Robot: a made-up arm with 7 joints. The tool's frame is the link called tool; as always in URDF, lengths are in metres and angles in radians.
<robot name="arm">
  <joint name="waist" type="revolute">
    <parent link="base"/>
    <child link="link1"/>
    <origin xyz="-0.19 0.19 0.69"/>
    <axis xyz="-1 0 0"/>
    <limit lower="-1.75" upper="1.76" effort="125" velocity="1.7"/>
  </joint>
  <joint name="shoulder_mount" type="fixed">
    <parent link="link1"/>
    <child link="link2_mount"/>
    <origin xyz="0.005 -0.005 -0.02"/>
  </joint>
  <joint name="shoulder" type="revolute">
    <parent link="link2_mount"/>
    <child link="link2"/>
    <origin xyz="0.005 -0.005 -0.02"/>
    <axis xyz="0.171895 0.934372 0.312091"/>
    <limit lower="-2.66" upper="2.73" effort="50" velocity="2.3"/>
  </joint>
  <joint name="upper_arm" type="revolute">
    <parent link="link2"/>
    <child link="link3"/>
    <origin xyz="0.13 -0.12 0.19"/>
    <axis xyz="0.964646 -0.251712 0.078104"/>
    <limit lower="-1.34" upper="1.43" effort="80" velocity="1.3"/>
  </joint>
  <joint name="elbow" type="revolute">
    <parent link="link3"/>
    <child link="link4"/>
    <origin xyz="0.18 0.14 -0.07"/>
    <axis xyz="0 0 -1"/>
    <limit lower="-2.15" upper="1.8" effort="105" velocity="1"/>
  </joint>
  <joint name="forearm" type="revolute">
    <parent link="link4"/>
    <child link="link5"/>
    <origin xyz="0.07 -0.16 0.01"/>
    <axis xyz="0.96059 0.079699 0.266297"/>
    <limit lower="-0.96" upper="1.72" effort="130" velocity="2.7"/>
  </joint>
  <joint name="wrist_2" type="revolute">
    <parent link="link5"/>
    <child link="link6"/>
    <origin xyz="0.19 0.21 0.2"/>
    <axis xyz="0 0 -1"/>
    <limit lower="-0.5" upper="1.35" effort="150" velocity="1.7"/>
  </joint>
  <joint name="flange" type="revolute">
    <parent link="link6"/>
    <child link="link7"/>
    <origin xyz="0 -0.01 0.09"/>
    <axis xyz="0 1 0"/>
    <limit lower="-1.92" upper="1.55" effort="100" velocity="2.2"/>
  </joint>
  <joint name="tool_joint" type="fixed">
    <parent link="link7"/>
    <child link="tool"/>
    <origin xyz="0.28 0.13 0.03" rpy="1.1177 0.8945 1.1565"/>
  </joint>
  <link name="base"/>
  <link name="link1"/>
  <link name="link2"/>
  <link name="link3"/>
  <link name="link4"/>
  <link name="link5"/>
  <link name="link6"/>
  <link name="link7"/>
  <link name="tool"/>
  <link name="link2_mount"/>
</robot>
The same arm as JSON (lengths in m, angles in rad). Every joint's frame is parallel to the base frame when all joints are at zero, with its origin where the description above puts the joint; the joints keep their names.
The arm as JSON. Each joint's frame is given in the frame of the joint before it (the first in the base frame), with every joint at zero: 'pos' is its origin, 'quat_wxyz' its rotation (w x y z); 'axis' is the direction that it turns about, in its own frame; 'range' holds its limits. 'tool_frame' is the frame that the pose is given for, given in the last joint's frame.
{"length_unit": "m", "angle_unit": "rad", "joints": [
  {"joint": "waist", "pos": [-0.19, 0.19, 0.69], "quat_wxyz": [1.0, 0.0, 0.0, 0.0], "axis": [-1.0, 0.0, 0.0], "range": [-1.75, 1.76]},
  {"joint": "shoulder", "pos": [0.01, -0.01, -0.04], "quat_wxyz": [1.0, 0.0, 0.0, 0.0], "axis": [0.171895, 0.934372, 0.312091], "range": [-2.66, 2.73]},
  {"joint": "upper_arm", "pos": [0.13, -0.12, 0.19], "quat_wxyz": [1.0, 0.0, 0.0, 0.0], "axis": [0.964646, -0.251712, 0.078104], "range": [-1.34, 1.43]},
  {"joint": "elbow", "pos": [0.18, 0.14, -0.07], "quat_wxyz": [1.0, 0.0, 0.0, 0.0], "axis": [0.0, 0.0, -1.0], "range": [-2.15, 1.8]},
  {"joint": "forearm", "pos": [0.07, -0.16, 0.01], "quat_wxyz": [1.0, 0.0, 0.0, 0.0], "axis": [0.96059, 0.079699, 0.266297], "range": [-0.96, 1.72]},
  {"joint": "wrist_2", "pos": [0.19, 0.21, 0.2], "quat_wxyz": [1.0, 0.0, 0.0, 0.0], "axis": [0.0, 0.0, -1.0], "range": [-0.5, 1.35]},
  {"joint": "flange", "pos": [0.0, -0.01, 0.09], "quat_wxyz": [1.0, 0.0, 0.0, 0.0], "axis": [0.0, 1.0, 0.0], "range": [-1.92, 1.55]}
], "tool_frame": {"pos": [0.28, 0.13, 0.03], "quat_wxyz": [0.765514, 0.199918, 0.568363, 0.225799]}}

